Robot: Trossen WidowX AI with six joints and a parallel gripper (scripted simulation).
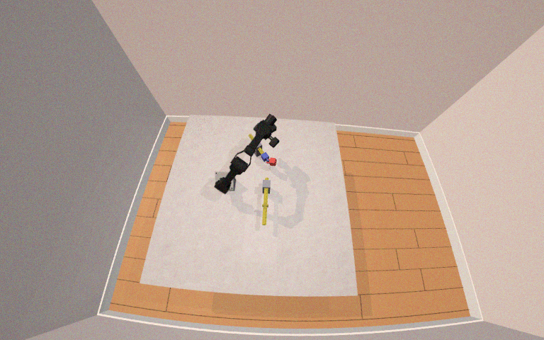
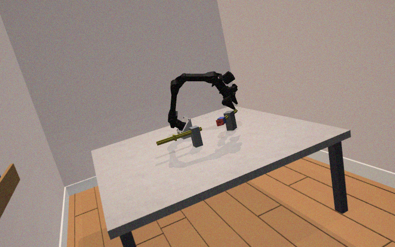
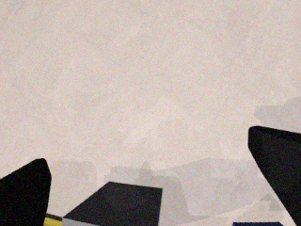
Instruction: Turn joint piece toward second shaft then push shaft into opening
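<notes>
Now: the red square joint piece 16 cm to the right of my gripper tip, 6 cm below it and 2 cm ahead of it.
</notes>
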